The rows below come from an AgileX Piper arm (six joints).
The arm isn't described. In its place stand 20 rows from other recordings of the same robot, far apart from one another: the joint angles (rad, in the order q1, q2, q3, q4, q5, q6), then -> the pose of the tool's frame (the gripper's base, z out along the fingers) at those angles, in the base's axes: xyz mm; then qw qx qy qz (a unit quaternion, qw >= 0).
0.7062 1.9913 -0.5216 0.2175 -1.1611 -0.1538 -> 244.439 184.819 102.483 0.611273 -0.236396 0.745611 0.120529
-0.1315 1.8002 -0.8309 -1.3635 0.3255 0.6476 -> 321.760 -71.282 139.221 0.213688 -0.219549 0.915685 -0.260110
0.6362 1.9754 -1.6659 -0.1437 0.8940 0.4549 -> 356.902 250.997 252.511 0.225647 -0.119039 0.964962 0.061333
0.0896 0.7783 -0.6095 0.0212 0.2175 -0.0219 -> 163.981 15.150 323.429 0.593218 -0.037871 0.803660 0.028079
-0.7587 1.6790 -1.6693 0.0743 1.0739 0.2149 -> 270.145 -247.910 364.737 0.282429 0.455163 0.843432 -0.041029
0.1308 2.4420 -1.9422 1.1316 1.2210 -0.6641 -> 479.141 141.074 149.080 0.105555 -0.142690 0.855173 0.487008
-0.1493 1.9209 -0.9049 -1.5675 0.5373 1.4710 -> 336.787 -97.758 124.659 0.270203 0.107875 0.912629 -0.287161
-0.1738 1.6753 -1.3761 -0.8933 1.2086 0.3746 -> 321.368 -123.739 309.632 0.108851 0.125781 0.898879 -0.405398
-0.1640 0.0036 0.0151 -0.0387 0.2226 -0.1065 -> 55.434 -9.961 187.777 0.642427 0.010279 0.759313 -0.103086
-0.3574 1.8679 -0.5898 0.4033 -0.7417 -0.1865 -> 282.338 -131.189 115.660 0.492257 0.267108 0.809829 -0.174679
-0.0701 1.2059 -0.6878 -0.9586 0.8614 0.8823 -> 205.121 -71.049 255.019 0.266499 0.181595 0.895067 -0.307987
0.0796 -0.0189 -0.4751 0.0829 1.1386 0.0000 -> -9.021 6.145 264.416 0.482849 -0.037842 0.872785 0.060583
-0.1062 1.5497 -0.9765 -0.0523 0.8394 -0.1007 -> 284.795 -33.920 220.278 0.119481 -0.012222 0.992180 -0.033971
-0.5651 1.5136 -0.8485 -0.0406 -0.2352 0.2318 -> 279.284 -176.068 257.993 0.566837 0.299665 0.760457 -0.102961
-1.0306 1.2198 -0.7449 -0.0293 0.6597 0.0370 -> 114.372 -193.894 248.221 0.221861 0.483805 0.835986 -0.133555
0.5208 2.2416 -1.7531 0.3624 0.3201 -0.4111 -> 441.036 264.692 184.111 0.397995 -0.284287 0.860227 0.144187
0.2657 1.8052 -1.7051 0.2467 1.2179 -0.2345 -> 365.575 121.097 324.253 0.165989 -0.220398 0.953204 0.123590
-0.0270 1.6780 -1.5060 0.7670 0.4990 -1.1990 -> 397.954 19.485 362.308 0.539580 -0.281269 0.793554 0.003538
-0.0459 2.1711 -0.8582 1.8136 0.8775 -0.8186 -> 335.183 52.615 56.650 0.042137 0.373342 0.793748 0.478335
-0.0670 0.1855 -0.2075 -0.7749 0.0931 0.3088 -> 66.604 -10.401 266.087 0.690436 -0.113312 0.682581 -0.211048
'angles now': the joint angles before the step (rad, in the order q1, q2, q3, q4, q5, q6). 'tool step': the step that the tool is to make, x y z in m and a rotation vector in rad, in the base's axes. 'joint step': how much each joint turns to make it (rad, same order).
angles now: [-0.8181 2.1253 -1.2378 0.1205 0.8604 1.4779]
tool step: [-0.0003 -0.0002 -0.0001 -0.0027 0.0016 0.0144]
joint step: [0.0001 0.0001 0.0002 -0.0056 -0.0002 -0.0104]
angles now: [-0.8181 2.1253 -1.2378 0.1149 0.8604 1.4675]
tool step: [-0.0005 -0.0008 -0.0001 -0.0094 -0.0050 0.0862]
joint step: [0.0000 -0.0001 0.0002 -0.0130 -0.0041 -0.0777]
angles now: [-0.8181 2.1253 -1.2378 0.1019 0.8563 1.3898]
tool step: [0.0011 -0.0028 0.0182 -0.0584 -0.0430 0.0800]
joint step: [0.0001 -0.0501 -0.0001 -0.0153 -0.0170 -0.0706]
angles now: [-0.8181 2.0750 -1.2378 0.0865 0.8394 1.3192]
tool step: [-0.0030 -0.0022 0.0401 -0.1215 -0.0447 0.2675]
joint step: [0.0000 -0.1096 -0.0001 -0.0547 0.0000 -0.2327]
